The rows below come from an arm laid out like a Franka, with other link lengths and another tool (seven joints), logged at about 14 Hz.
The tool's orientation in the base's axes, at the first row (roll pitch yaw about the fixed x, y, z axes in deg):
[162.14, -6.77, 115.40]
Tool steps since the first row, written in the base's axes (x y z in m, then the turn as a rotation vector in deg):
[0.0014, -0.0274, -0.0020, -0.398, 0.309, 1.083]
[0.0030, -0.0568, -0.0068, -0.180, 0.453, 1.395]
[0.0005, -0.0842, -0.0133, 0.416, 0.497, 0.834]
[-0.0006, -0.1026, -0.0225, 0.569, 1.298, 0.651]
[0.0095, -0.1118, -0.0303, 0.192, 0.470, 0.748]
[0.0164, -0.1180, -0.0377, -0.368, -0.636, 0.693]
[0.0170, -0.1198, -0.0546, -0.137, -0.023, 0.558]
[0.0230, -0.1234, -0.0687, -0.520, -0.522, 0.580]
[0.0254, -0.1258, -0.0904, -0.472, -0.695, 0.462]
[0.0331, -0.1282, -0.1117, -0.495, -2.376, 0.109]
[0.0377, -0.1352, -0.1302, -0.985, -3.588, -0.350]
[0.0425, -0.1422, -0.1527, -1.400, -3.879, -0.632]
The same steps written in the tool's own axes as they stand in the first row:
[-0.0254, -0.0097, -0.0042, 0.574, 0.098, -1.043]
[-0.0530, -0.0208, -0.0061, 0.647, 0.437, -1.254]
[-0.0773, -0.0352, -0.0069, 0.367, 0.805, -0.577]
[-0.0944, -0.0459, -0.0028, 0.999, 1.184, -0.183]
[-0.1079, -0.0429, 0.0048, 0.428, 0.572, -0.554]
[-0.1173, -0.0414, 0.0119, -0.332, -0.350, -0.887]
[-0.1211, -0.0467, 0.0276, 0.104, 0.041, -0.564]
[-0.1286, -0.0471, 0.0415, -0.178, -0.475, -0.789]
[-0.1343, -0.0525, 0.0620, -0.368, -0.533, -0.707]
[-0.1423, -0.0532, 0.0833, -1.908, -1.293, -0.770]
[-0.1527, -0.0574, 0.1002, -2.840, -2.316, -0.730]
[-0.1637, -0.0627, 0.1209, -2.958, -2.875, -0.627]

